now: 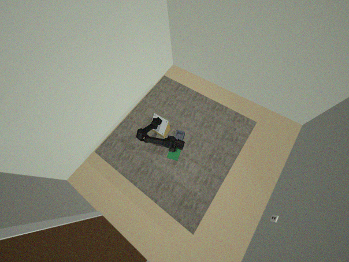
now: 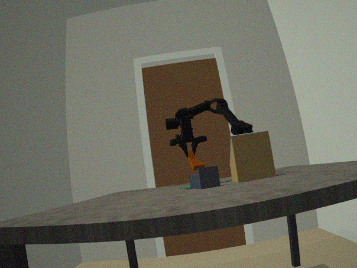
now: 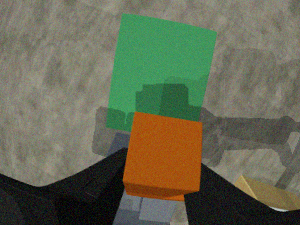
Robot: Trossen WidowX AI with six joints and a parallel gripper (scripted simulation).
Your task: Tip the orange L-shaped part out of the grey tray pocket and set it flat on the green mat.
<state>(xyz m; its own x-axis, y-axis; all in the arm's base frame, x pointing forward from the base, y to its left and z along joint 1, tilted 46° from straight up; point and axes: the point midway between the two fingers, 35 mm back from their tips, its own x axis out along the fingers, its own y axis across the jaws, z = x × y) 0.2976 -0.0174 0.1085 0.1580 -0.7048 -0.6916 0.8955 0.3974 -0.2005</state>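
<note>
My gripper tip is 170 mm above the green mat, 20 mm to the left of it and 10 mm short of it. Also, from my gripper tip: orange L-shaped part: 30 mm below, 30 mm behind, 20 mm to the left.
</note>
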